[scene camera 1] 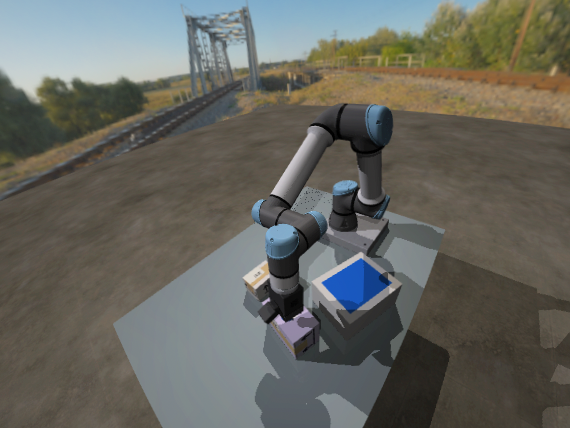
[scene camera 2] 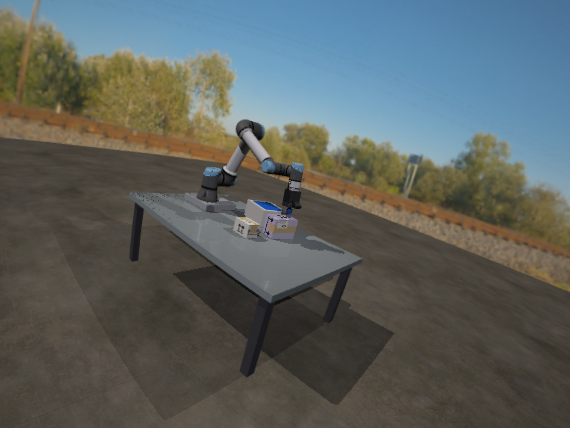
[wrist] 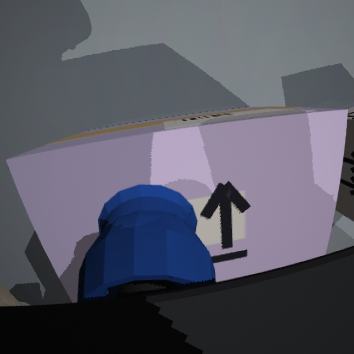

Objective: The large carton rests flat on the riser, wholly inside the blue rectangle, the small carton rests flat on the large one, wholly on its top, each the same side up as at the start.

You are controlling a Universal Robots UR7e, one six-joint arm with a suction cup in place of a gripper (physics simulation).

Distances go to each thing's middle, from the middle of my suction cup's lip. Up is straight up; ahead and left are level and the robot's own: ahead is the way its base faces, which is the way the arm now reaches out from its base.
Labels:
I see my suction cup 2 cm past the large carton [scene camera 1: 301, 333], 2 cm to the left of it and 10 cm above it. Round my suction cup: riser [scene camera 1: 352, 295] 27 cm behind, 5 cm to the left, 11 cm below.

